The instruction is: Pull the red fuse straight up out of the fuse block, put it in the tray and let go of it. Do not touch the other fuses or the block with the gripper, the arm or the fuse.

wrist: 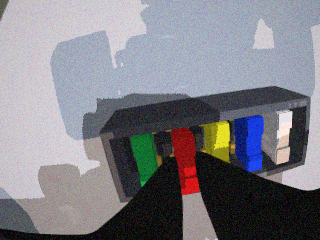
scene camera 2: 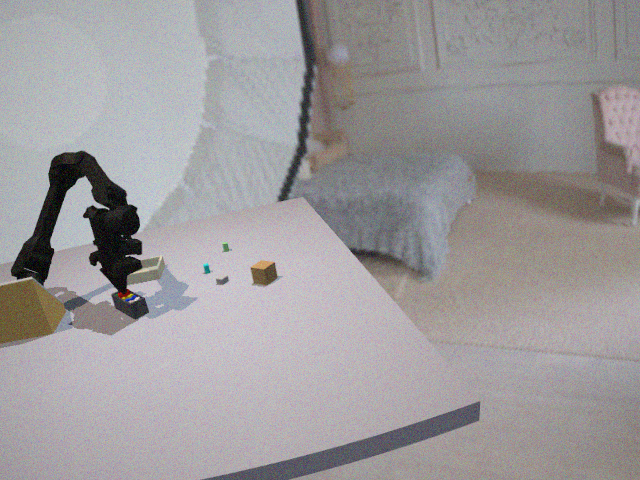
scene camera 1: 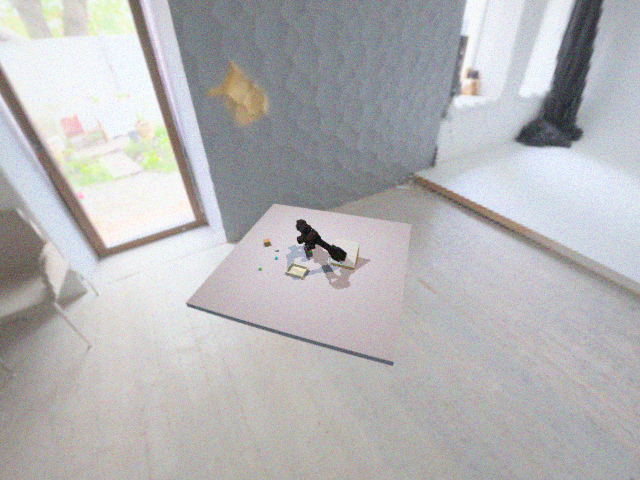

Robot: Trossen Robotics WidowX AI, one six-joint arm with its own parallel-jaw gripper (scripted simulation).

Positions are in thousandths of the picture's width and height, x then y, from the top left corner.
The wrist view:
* my gripper: 580,681
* red fuse: 577,623
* green fuse: 448,610
